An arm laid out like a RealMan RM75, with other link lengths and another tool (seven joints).
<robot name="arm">
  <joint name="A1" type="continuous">
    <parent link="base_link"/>
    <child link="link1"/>
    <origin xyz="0 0 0.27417" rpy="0 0 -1.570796"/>
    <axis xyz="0 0 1"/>
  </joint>
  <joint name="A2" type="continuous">
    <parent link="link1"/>
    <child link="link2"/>
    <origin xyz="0 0 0" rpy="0 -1.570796 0"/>
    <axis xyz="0 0 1"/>
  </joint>
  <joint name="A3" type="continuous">
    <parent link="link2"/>
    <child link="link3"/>
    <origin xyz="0.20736 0 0" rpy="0 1.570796 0"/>
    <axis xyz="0 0 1"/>
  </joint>
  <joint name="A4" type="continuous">
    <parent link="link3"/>
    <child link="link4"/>
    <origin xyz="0 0 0" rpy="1.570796 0 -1.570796"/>
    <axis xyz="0 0 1"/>
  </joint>
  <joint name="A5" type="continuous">
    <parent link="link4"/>
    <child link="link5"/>
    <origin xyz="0 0.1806 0" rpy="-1.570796 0 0"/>
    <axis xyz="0 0 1"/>
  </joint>
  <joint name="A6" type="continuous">
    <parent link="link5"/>
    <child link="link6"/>
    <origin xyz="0 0 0" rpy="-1.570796 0 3.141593"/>
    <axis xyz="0 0 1"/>
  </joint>
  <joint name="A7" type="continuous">
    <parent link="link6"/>
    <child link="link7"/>
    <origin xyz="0 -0.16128 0" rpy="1.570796 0 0"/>
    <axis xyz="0 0 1"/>
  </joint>
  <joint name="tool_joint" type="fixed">
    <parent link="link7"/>
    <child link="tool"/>
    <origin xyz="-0.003 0.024 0.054" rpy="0.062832 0 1.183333"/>
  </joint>
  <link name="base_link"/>
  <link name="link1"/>
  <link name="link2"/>
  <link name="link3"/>
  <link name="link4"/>
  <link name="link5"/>
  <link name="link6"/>
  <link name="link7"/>
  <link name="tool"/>
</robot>
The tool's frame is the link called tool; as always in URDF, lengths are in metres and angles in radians. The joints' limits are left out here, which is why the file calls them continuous.
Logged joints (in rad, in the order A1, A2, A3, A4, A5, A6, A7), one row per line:
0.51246 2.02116 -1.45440 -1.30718 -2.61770 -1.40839 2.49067
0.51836 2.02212 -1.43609 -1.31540 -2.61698 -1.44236 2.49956
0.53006 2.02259 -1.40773 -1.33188 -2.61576 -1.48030 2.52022
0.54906 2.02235 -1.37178 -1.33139 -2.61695 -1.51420 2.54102
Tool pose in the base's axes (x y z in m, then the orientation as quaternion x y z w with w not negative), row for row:
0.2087 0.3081 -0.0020 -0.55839 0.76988 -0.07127 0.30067
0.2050 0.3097 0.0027 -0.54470 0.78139 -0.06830 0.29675
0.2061 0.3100 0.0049 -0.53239 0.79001 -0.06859 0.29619
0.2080 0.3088 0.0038 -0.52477 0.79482 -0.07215 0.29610
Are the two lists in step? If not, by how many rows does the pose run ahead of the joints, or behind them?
The pose runs 2 rows ahead of the joints: the pose in row i belongs to the joints in row i + 2.
